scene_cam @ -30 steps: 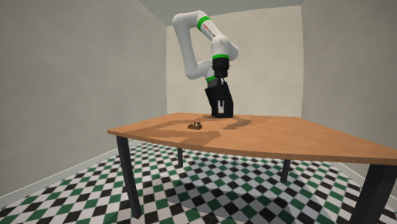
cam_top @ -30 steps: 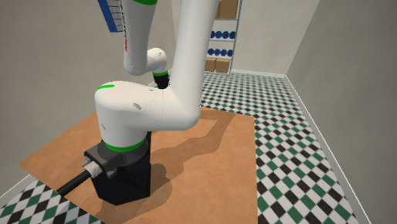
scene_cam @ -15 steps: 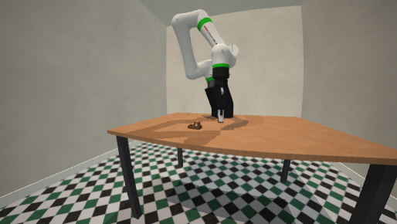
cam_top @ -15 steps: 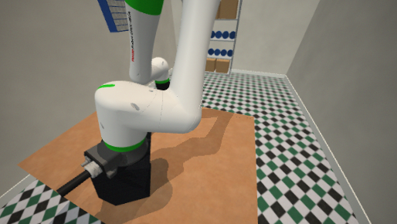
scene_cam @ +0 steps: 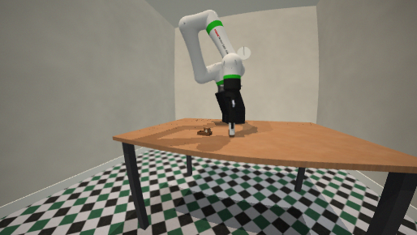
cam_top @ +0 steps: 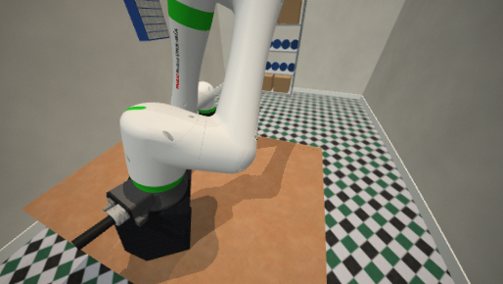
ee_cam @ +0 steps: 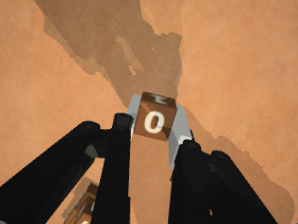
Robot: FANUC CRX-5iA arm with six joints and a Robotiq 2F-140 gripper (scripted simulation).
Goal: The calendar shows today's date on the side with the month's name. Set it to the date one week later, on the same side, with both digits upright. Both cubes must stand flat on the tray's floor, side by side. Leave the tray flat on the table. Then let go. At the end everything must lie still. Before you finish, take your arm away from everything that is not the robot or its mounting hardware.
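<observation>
Now: hand 30 mm above the brown cube. Also, from my hand: brown calendar tray: 10 mm ahead, 160 mm to the right, 40 mm below.
</observation>
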